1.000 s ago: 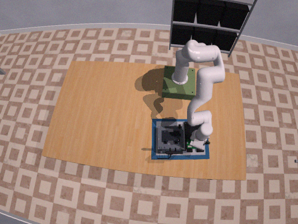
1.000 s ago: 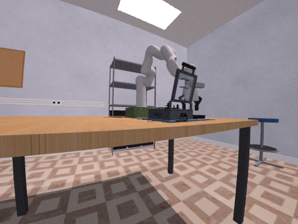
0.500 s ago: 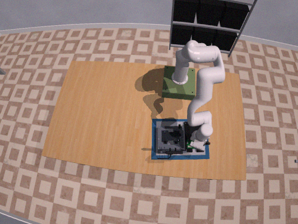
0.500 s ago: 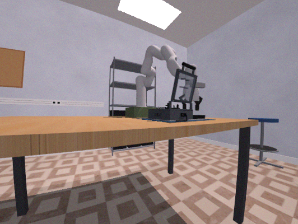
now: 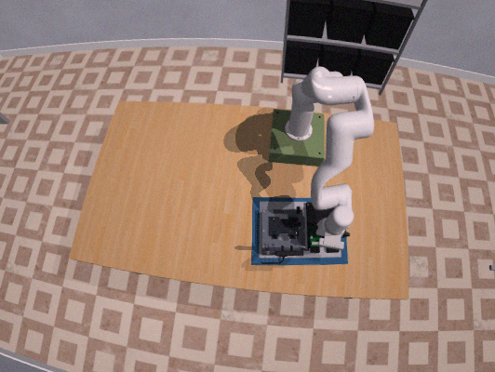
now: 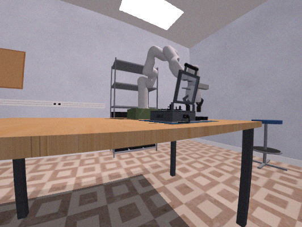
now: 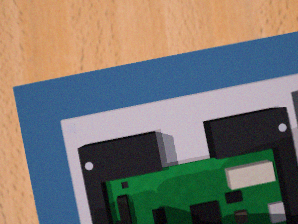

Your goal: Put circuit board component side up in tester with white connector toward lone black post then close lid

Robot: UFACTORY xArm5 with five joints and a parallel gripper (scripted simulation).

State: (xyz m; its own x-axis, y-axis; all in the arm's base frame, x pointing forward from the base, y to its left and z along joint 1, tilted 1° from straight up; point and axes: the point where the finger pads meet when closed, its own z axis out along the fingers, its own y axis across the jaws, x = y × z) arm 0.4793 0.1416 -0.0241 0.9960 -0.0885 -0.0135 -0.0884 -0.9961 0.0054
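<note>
Now: the green circuit board 50 mm below my hand. Also, from my hand: tester lid (100 mm ahead, 160 mm to the right, 120 mm above); then tester (10 mm ahead, 130 mm to the right, 50 mm above).
</note>
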